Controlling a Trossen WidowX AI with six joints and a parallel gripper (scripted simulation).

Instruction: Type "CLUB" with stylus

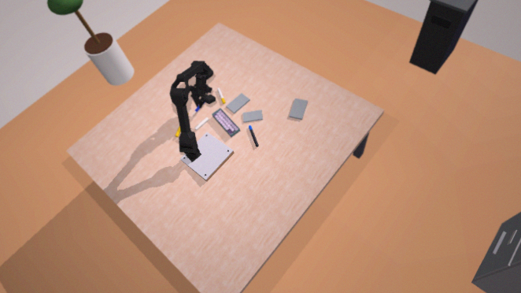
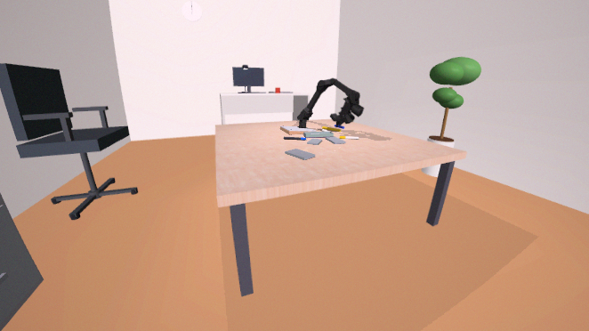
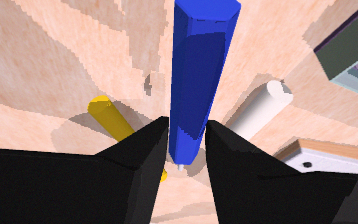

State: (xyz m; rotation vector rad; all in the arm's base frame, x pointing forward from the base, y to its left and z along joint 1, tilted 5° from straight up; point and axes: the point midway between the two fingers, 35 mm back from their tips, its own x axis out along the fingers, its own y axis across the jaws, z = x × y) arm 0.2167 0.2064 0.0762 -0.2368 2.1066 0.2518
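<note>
Right now my gripper tip is 20 mm past the blue stylus. From my gripper tip the other things lie so: yellow pencil: 130 mm behind, 50 mm below, 10 mm to the left; then thin metal tip: 50 mm behind, 10 mm to the right; then white cylinder: 70 mm to the right, 50 mm behind, 40 mm below.
</note>
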